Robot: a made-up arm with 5 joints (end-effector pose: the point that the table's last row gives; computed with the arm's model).
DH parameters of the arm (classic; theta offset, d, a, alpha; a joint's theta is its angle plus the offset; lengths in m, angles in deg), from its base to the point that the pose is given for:
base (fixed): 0 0 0.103 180
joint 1: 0 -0.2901 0.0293 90
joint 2: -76.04 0 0.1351 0
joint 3: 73.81 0 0.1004 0
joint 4: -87.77 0.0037 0 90
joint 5: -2.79 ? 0 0
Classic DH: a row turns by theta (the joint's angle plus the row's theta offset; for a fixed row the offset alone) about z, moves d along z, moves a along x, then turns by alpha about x.
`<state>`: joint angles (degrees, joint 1 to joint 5).
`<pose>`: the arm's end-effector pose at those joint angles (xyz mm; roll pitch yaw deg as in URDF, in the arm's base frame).
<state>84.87 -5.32 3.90 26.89 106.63</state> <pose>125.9 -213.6 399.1 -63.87 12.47 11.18</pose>
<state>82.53 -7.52 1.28 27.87 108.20</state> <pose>134.1 -208.4 412.6 -67.64 14.30 13.27</pose>
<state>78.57 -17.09 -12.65 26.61 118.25</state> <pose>142.1 -174.7 482.1 -93.47 25.42 9.94</pose>
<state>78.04 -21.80 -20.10 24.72 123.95</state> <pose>138.1 -147.7 515.1 -109.86 29.63 1.83</pose>
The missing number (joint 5, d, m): -0.072
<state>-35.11 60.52 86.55 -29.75 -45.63</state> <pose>137.2 28.5 204.5 -21.13 17.73 -16.64</pose>
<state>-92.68 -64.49 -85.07 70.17 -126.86</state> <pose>106.3 -150.2 494.2 171.79 6.75 41.85</pose>
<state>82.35 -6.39 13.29 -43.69 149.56</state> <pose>133.9 -202.5 459.0 -143.77 42.06 -34.78</pose>
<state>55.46 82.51 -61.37 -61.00 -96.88</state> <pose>284.0 -256.4 288.5 130.26 7.41 -139.23</pose>
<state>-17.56 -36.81 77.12 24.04 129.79</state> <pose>184.9 29.8 287.8 -20.98 15.10 141.75</pose>
